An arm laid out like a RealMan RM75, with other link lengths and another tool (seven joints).
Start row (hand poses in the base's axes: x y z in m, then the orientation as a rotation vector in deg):
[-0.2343, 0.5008, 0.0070, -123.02, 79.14, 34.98]
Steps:
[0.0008, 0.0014, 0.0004, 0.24, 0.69, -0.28]
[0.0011, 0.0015, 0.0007, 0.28, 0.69, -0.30]
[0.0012, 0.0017, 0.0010, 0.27, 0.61, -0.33]
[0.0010, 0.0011, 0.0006, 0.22, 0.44, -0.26]
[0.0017, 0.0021, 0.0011, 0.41, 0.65, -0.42]
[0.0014, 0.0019, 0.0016, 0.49, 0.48, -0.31]
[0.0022, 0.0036, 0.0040, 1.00, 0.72, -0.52]
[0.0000, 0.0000, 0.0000, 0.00, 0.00, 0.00]
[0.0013, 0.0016, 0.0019, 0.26, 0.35, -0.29]
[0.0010, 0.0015, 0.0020, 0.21, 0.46, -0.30]
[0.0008, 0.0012, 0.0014, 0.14, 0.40, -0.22]
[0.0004, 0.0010, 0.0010, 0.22, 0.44, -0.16]
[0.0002, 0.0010, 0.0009, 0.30, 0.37, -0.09]
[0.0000, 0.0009, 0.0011, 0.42, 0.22, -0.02]
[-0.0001, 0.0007, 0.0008, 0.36, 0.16, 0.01]
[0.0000, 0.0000, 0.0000, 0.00, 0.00, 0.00]
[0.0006, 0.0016, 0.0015, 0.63, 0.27, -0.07]
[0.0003, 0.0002, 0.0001, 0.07, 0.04, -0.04]
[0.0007, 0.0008, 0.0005, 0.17, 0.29, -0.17]
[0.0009, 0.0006, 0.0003, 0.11, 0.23, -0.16]
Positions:
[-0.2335, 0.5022, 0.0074, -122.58, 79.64, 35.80]
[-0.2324, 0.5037, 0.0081, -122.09, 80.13, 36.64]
[-0.2312, 0.5054, 0.0091, -121.58, 80.61, 37.37]
[-0.2302, 0.5065, 0.0097, -121.17, 80.96, 37.90]
[-0.2285, 0.5086, 0.0108, -120.47, 81.46, 38.72]
[-0.2271, 0.5105, 0.0124, -119.81, 81.71, 39.43]
[-0.2249, 0.5141, 0.0164, -118.56, 81.96, 40.62]
[-0.2249, 0.5141, 0.0164, -118.56, 81.96, 40.62]
[-0.2236, 0.5157, 0.0183, -118.09, 82.26, 41.05]
[-0.2226, 0.5172, 0.0203, -117.64, 82.66, 41.57]
[-0.2218, 0.5184, 0.0217, -117.31, 82.99, 42.01]
[-0.2214, 0.5194, 0.0227, -116.97, 83.24, 42.57]
[-0.2212, 0.5204, 0.0236, -116.63, 83.33, 43.12]
[-0.2212, 0.5213, 0.0247, -116.28, 83.19, 43.60]
[-0.2213, 0.5220, 0.0255, -116.00, 83.03, 43.99]
[-0.2213, 0.5220, 0.0255, -116.00, 83.03, 43.99]
[-0.2207, 0.5236, 0.0270, -115.44, 82.83, 44.62]
[-0.2204, 0.5238, 0.0271, -115.35, 82.84, 44.69]
[-0.2197, 0.5246, 0.0276, -115.04, 83.04, 45.04]
[-0.2188, 0.5252, 0.0279, -114.79, 83.24, 45.29]

